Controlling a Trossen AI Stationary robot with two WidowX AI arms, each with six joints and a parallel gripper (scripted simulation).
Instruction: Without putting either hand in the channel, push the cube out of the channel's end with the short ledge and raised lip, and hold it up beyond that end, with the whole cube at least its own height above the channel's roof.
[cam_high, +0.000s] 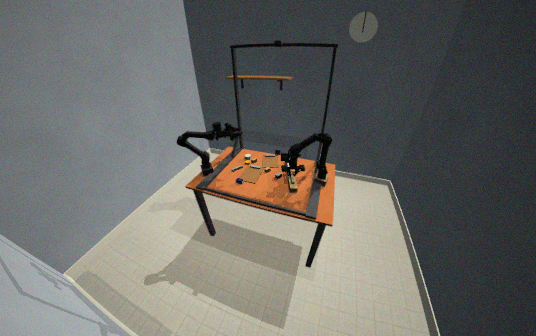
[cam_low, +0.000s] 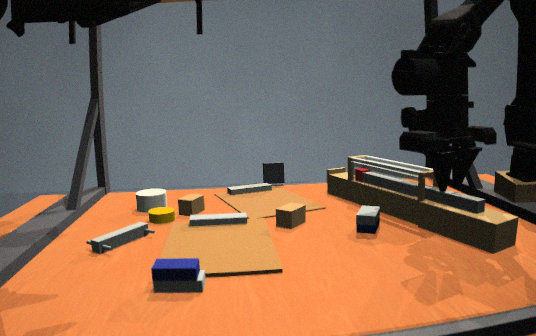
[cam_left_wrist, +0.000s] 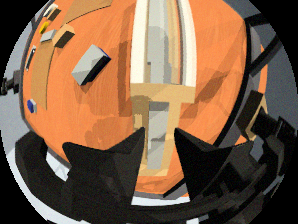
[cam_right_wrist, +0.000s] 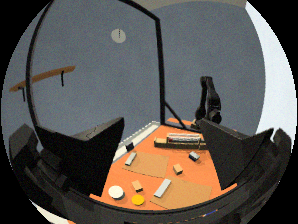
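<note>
Right now the tan channel is 140 mm behind my left hand, 30 mm to the right of it and 50 mm below it. Also, from my left hand: yellow disc (250 mm behind, 450 mm to the right, 90 mm below); then pegged bar (130 mm behind, 520 mm to the right, 90 mm below).
</note>
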